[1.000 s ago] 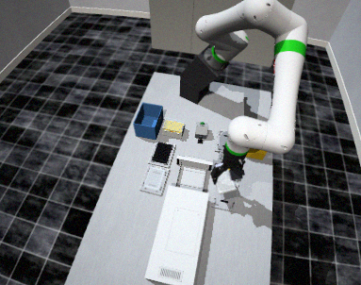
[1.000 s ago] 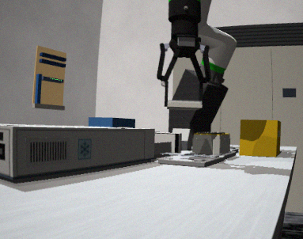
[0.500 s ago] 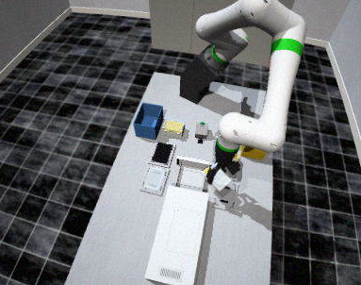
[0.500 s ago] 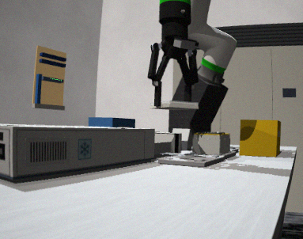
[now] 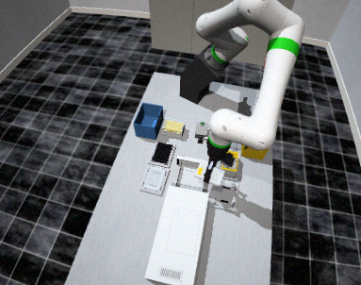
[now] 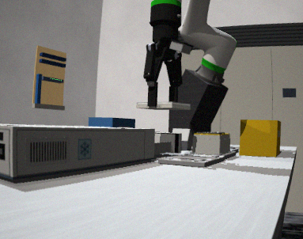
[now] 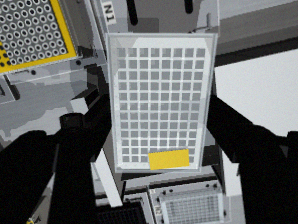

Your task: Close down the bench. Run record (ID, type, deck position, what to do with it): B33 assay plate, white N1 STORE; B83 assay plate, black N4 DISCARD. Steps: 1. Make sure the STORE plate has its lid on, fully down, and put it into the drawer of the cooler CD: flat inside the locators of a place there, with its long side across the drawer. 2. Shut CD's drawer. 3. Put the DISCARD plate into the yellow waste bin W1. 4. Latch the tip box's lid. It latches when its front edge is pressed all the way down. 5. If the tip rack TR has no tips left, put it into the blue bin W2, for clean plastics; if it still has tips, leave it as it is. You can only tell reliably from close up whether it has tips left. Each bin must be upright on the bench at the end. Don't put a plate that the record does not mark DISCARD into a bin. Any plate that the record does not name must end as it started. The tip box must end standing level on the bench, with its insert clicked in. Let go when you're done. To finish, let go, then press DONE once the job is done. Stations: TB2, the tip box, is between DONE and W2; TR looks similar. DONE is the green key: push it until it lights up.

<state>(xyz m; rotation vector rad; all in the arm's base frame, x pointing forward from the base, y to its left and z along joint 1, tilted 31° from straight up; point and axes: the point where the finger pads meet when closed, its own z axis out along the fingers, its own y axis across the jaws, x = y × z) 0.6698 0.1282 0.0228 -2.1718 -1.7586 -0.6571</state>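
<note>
The cooler drawer is 130 mm below my hand, 90 mm to the right of it and 20 mm ahead of it. From my hand the other things lie so: clear plate lid: 20 mm below; yellow-topped tip holder: 160 mm behind, 110 mm below, 90 mm to the left; white plate: 20 mm below.
</note>
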